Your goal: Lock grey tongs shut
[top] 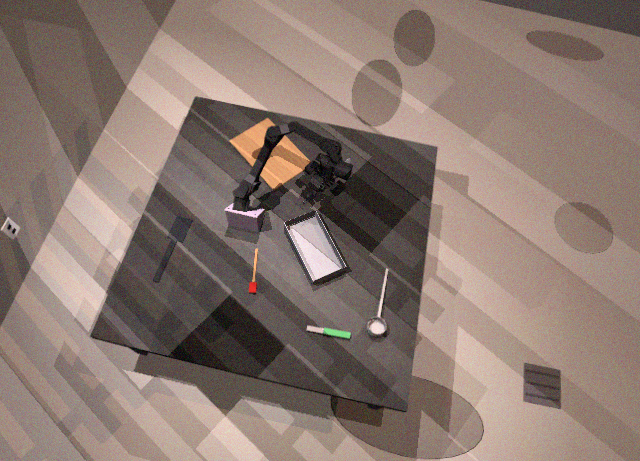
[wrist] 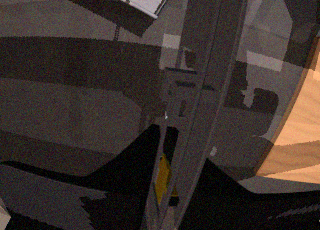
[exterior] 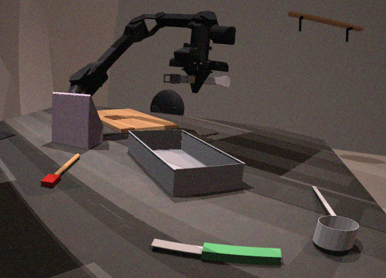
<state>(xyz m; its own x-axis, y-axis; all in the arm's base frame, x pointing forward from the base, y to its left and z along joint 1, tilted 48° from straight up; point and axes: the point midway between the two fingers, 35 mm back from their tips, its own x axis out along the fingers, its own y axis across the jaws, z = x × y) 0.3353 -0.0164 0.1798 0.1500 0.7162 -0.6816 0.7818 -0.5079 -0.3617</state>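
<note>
Right now the wooden board is 27 cm behind my gripper tip, 26 cm to the left of it and 15 cm below it. Round my gripper tip: grey roasting tin 1 cm behind, 22 cm to the right, 13 cm below; then red-headed spatula 26 cm behind, 38 cm to the right, 15 cm below; then yellow part 4 cm above.
</note>
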